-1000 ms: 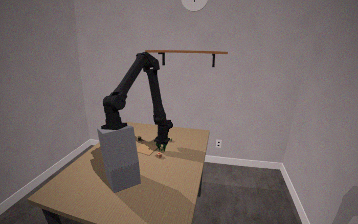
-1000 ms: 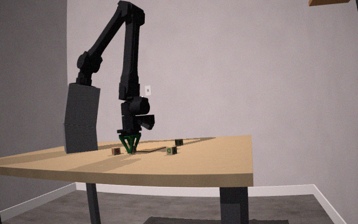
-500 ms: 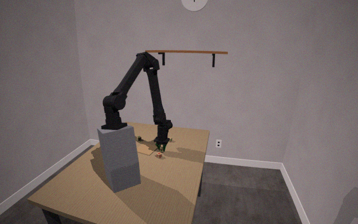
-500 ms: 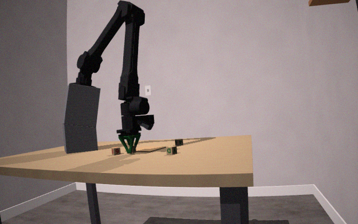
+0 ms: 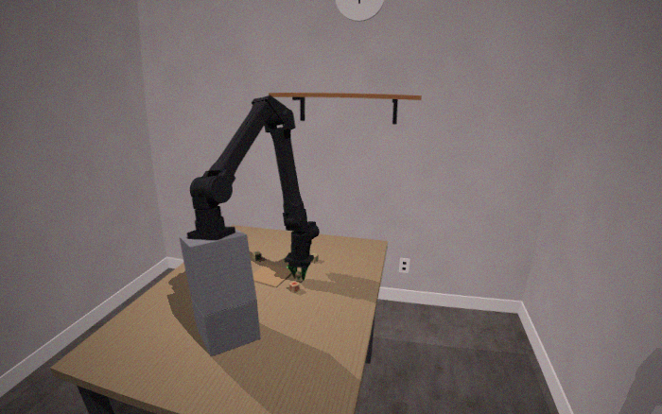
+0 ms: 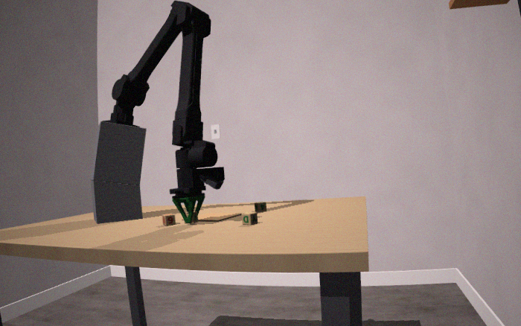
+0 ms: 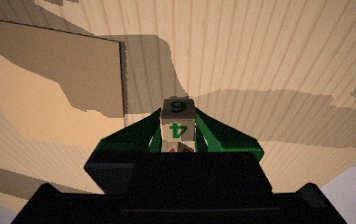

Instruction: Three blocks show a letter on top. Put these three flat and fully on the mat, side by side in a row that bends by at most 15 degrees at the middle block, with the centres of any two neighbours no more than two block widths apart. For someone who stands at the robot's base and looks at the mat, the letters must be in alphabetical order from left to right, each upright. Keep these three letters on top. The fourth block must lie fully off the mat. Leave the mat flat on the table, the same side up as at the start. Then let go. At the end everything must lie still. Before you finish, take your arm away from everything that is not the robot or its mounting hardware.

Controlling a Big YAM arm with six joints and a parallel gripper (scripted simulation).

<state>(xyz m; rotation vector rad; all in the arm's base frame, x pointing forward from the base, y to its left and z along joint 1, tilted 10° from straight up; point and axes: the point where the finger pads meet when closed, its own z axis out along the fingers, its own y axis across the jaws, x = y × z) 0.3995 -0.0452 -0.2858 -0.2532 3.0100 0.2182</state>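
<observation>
Now: the dark block 9 cm ahead of my hand and 26 cm to the left of it. Also, from my hand: pale mat (1 cm behind, 13 cm to the left, 1 cm below); then green-lettered block (18 cm ahead, 2 cm to the left).
</observation>
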